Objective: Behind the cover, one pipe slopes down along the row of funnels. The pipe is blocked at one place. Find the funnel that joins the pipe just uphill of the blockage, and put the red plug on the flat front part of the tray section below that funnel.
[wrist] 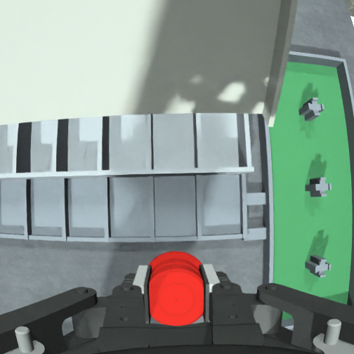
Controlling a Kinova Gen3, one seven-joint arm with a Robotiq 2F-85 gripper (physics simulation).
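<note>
The red plug [176, 292] is at the bottom middle of the wrist view, between the two finger pads. My gripper [175, 280] is shut on it and holds it in front of the tray, past its front edge in this view. The tray [125, 173] runs across the view, with a row of back compartments and a row of flat front parts split by thin dividers. The front parts that show hold nothing, nor do the visible back compartments. The pale cover [75, 55] stands behind and over the tray's back. The funnels and the pipe do not show.
At the right lies a green panel [295, 210] with a grey rim, bearing three small grey cross-shaped pieces [313, 108] [319, 187] [318, 266] in a column. The cover's right side wall [281, 65] stands up between the cover and the panel. Grey table surface [60, 265] shows in front of the tray.
</note>
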